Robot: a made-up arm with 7 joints.
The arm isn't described. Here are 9 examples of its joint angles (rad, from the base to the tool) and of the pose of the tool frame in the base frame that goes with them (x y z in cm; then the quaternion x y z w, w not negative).
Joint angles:
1: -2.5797 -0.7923 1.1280 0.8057 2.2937 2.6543 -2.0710
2: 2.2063 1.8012 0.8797 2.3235 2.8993 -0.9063 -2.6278
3: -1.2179 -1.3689 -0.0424 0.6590 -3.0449 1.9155 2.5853
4: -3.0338 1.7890 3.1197 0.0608 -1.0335 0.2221 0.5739
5: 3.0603 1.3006 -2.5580 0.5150 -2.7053 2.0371 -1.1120
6: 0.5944 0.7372 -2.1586 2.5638 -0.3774 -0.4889 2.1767
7: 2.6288 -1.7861 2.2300 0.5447 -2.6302 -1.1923 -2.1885
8: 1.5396 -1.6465 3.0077 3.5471 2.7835 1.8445 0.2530
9: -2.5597 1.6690 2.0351 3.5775 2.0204 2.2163 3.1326
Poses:
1: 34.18 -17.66 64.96 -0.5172 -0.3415 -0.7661 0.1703
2: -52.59 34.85 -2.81 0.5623 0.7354 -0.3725 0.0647
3: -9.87 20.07 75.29 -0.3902 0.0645 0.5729 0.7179
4: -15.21 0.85 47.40 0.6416 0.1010 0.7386 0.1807
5: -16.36 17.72 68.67 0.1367 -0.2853 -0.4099 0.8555
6: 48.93 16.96 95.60 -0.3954 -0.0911 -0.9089 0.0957
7: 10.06 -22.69 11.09 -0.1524 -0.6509 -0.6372 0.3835
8: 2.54 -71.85 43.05 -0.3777 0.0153 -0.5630 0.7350
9: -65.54 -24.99 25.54 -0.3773 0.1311 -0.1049 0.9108
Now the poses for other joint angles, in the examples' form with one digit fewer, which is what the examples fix.
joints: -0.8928 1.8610 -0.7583 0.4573 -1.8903 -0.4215 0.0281
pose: -2.8 -17.5 3.9 -0.772 -0.083 0.294 0.558
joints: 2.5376 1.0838 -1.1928 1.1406 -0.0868 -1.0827 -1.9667
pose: -20.5 57.6 41.3 -0.512 0.508 0.568 0.398
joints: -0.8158 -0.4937 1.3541 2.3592 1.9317 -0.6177 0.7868
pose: 2.5 33.6 100.9 -0.122 0.363 -0.149 0.911
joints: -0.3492 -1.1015 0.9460 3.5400 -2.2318 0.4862 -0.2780
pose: -71.8 16.8 60.5 -0.254 -0.549 0.629 0.489
